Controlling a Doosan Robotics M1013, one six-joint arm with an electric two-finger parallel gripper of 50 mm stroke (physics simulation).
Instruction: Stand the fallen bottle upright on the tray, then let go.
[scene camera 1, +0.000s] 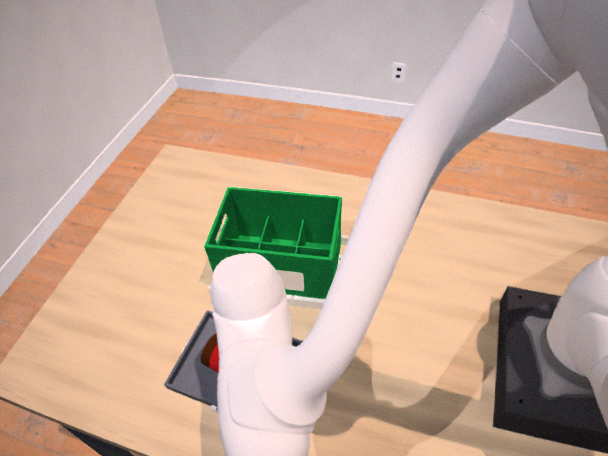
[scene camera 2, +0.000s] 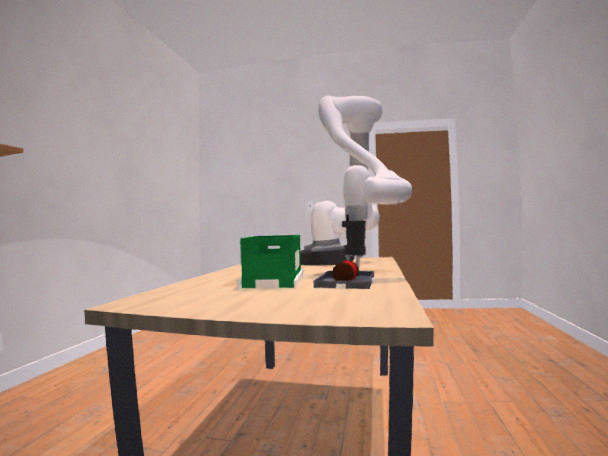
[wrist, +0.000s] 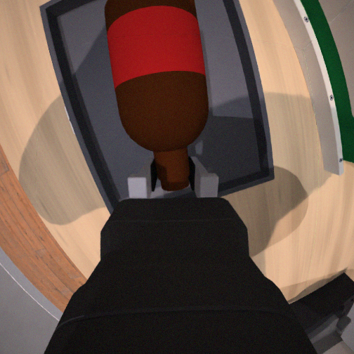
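Seen in the pictures: arm's base at its link origin: (scene camera 1: 576, 358) (scene camera 2: 326, 249).
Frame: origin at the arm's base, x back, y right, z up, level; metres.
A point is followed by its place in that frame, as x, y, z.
Observation:
A brown bottle (scene camera 1: 213, 355) @[-0.724, -0.033, -0.004] (scene camera 2: 345, 270) @[-0.746, -0.016, -0.024] (wrist: 161, 85) with a red label lies on its side in the dark grey tray (scene camera 1: 190, 374) @[-0.785, -0.050, -0.072] (scene camera 2: 320, 285) @[-0.784, 0.075, -0.068] (wrist: 266, 145). In the wrist view its neck points toward the gripper and its base runs out of the top of the picture. My gripper (wrist: 172, 167) is shut on the bottle's neck, one finger on each side of it. In scene camera 1 the arm hides the gripper and most of the bottle. In scene camera 2 the bottle's base faces the camera and partly hides the fingers behind it.
A green crate (scene camera 1: 275, 265) @[-0.617, 0.154, 0.058] (scene camera 2: 270, 262) @[-0.762, 0.245, 0.012] (wrist: 344, 100) with dividers stands on the table (scene camera 1: 125, 240) @[-1.062, 0.312, -0.077] (scene camera 2: 200, 310) @[-1.064, 0.398, -0.077] beside the tray, on a low white-edged base. The robot's dark mounting block (scene camera 1: 510, 360) @[-0.135, -0.009, -0.001] (scene camera 2: 320, 257) @[-0.131, 0.044, -0.035] stands at the other end of the table.

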